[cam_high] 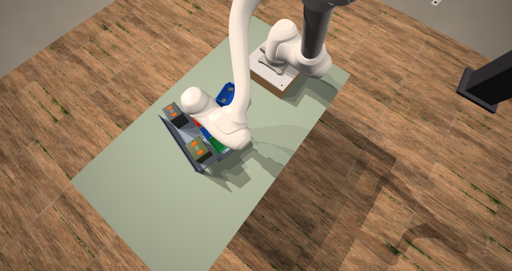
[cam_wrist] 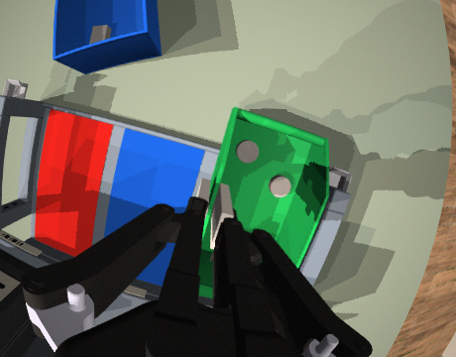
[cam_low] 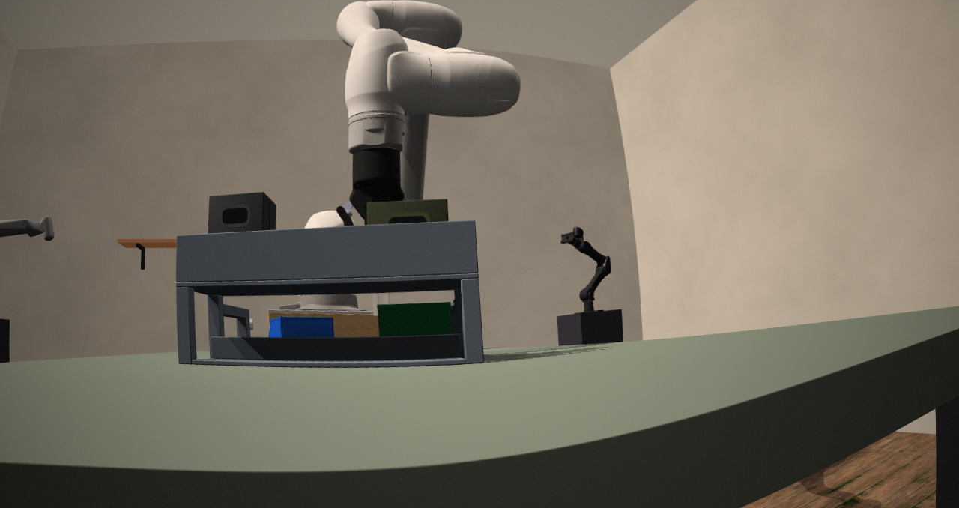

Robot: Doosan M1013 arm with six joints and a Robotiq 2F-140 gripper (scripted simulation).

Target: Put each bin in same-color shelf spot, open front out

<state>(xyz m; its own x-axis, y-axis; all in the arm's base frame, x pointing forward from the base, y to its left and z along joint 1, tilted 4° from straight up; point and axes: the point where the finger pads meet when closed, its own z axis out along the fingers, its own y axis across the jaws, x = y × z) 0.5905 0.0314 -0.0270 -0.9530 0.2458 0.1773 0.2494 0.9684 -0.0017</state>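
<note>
My hand is 5 cm to the right of the green bin, 5 cm above it and 1 cm short of it. The rest, counted from my hand: black box 21 cm to the right, 10 cm ahead, 6 cm above; then olive box 16 cm ahead, 5 cm above, 1 cm to the left; then blue bin 22 cm behind, 13 cm to the right, 7 cm below.
</note>
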